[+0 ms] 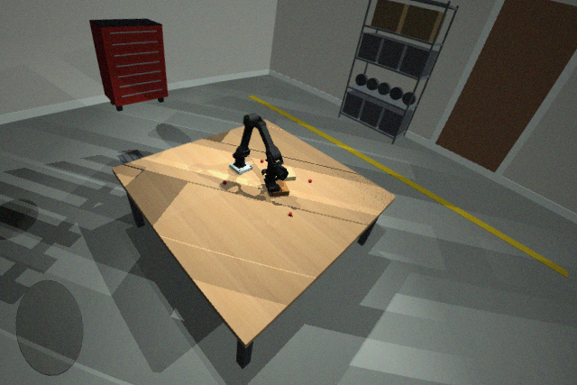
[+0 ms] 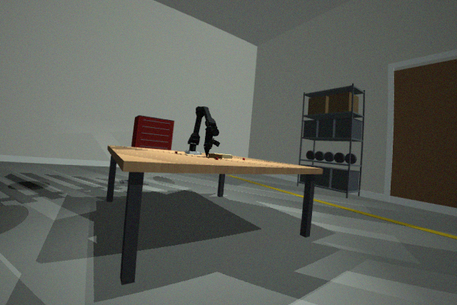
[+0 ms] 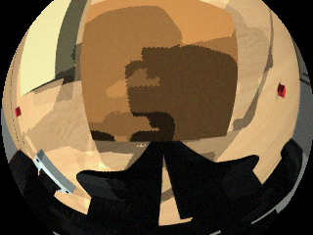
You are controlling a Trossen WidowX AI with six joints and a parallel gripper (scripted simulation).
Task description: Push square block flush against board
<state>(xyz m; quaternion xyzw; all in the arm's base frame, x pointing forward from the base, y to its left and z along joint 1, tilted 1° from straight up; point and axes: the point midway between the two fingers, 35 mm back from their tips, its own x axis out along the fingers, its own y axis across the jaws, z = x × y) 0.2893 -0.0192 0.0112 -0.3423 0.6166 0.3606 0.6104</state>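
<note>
My gripper tip is 5 cm to the right of the square block, 3 cm short of it and 1 cm below it. Round my gripper tip: board: 18 cm to the left, 5 cm behind, 1 cm above.
</note>
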